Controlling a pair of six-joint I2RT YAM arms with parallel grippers.
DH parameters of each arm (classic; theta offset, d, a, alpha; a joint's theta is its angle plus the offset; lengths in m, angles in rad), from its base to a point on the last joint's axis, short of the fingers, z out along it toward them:
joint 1: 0 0.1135 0.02 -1.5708
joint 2: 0 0 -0.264 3.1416
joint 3: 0.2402 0 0.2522 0
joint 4: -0.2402 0 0.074 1.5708
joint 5: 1.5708 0 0 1.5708
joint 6: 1.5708 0.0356 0 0
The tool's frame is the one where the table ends.
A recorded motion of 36 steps. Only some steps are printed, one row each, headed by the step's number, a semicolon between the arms.
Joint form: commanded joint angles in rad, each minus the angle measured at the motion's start. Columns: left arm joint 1, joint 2, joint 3, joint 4, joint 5, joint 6; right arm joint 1, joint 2, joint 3, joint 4, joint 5, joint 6.
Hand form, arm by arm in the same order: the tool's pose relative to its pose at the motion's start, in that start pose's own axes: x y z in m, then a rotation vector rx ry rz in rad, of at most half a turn. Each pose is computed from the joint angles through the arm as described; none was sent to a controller.
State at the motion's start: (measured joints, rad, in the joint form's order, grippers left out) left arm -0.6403 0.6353 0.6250 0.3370 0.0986 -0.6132; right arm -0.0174 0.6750 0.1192 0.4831 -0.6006 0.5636
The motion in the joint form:
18: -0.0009 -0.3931 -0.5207 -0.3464 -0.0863 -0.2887; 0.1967 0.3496 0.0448 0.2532 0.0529 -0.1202
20: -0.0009 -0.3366 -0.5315 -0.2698 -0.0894 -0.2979; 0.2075 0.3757 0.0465 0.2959 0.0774 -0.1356
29: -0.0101 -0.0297 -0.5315 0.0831 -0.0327 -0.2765; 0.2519 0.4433 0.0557 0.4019 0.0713 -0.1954
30: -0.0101 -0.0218 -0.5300 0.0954 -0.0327 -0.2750; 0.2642 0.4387 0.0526 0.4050 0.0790 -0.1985
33: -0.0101 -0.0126 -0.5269 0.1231 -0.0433 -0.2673; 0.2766 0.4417 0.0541 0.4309 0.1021 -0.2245
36: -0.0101 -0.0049 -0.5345 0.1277 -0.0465 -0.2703; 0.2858 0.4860 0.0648 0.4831 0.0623 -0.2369
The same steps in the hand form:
18: 0.1310 0.0851 -0.0884 -0.3877 0.2875 -0.3095; 0.0165 0.0052 0.0436 -0.0993 0.1160 -0.1083
20: 0.1333 0.0874 -0.0839 -0.3850 0.2770 -0.3175; 0.0161 0.0057 0.0466 -0.0958 0.0949 -0.1334
29: 0.1400 0.0910 -0.0581 -0.3022 0.2909 -0.3080; 0.0176 0.0121 0.0554 -0.1626 0.0782 -0.2164
30: 0.1395 0.0908 -0.0571 -0.2979 0.2868 -0.3062; 0.0188 0.0142 0.0553 -0.1686 0.0766 -0.2220
33: 0.1373 0.0899 -0.0551 -0.2899 0.2649 -0.2953; 0.0174 0.0169 0.0565 -0.1700 0.0498 -0.2584
36: 0.1398 0.0917 -0.0561 -0.3000 0.2703 -0.2982; 0.0177 0.0187 0.0614 -0.2218 0.0555 -0.2790

